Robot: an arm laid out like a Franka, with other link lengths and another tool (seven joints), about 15 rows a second.
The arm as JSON. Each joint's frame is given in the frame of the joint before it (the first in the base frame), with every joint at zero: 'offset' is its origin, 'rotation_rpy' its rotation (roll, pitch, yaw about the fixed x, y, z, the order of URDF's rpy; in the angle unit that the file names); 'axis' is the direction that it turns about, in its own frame. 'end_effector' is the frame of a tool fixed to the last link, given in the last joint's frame.
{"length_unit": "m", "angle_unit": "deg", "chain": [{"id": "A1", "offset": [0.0, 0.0, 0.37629], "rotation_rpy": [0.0, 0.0, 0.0], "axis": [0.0, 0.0, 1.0]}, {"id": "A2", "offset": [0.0, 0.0, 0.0], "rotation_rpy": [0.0, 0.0, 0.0], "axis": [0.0, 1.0, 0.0]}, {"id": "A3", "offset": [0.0, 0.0, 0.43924], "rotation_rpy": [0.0, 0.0, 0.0], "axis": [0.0, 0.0, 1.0]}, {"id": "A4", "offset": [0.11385, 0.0, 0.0], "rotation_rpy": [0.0, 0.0, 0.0], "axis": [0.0, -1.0, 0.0]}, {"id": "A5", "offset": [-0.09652, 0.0, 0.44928], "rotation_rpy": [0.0, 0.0, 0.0], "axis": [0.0, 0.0, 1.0]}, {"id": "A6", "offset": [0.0, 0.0, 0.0], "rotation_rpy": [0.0, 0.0, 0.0], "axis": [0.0, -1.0, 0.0]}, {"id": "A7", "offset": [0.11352, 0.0, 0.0], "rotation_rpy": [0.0, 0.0, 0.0], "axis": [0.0, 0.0, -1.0]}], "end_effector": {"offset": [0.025, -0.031, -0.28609], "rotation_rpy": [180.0, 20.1, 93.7]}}
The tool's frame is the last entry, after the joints.
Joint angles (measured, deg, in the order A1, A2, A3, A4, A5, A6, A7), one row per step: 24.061 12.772 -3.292 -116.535 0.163 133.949 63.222; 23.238 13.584 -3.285 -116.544 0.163 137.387 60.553; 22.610 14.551 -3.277 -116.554 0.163 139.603 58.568; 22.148 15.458 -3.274 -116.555 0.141 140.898 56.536; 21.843 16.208 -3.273 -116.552 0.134 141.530 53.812; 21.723 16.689 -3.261 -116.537 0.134 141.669 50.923; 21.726 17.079 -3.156 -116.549 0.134 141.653 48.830; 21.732 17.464 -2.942 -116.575 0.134 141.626 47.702; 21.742 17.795 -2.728 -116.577 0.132 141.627 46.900; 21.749 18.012 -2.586 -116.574 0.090 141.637 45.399; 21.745 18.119 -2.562 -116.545 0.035 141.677 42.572; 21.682 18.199 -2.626 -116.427 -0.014 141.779 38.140; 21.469 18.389 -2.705 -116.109 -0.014 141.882 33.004; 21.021 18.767 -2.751 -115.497 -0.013 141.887 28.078
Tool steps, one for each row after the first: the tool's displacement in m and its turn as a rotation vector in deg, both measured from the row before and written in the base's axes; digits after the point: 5 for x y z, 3 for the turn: 0.01928 -0.00493 -0.00279 0.597 -2.539 1.876; 0.01208 -0.00495 -0.00733 0.102 -1.256 1.372; 0.00741 -0.00450 -0.00864 -0.236 -0.465 1.580; 0.00452 -0.00342 -0.00813 -0.490 -0.007 2.401; 0.00223 -0.00133 -0.00568 -0.551 0.203 2.750; 0.00011 0.00124 -0.00524 -0.420 0.333 2.174; -0.00117 0.00257 -0.00548 -0.251 0.397 1.327; -0.00101 0.00274 -0.00449 -0.166 0.308 1.011; 0.00008 0.00194 -0.00278 -0.247 0.153 1.661; 0.00206 0.00073 -0.00081 -0.387 -0.055 2.864; 0.00472 -0.00033 0.00071 -0.546 -0.274 4.311; 0.00712 -0.00152 0.00115 -0.596 -0.372 4.812; 0.00924 -0.00350 0.00107 -0.588 -0.373 4.400
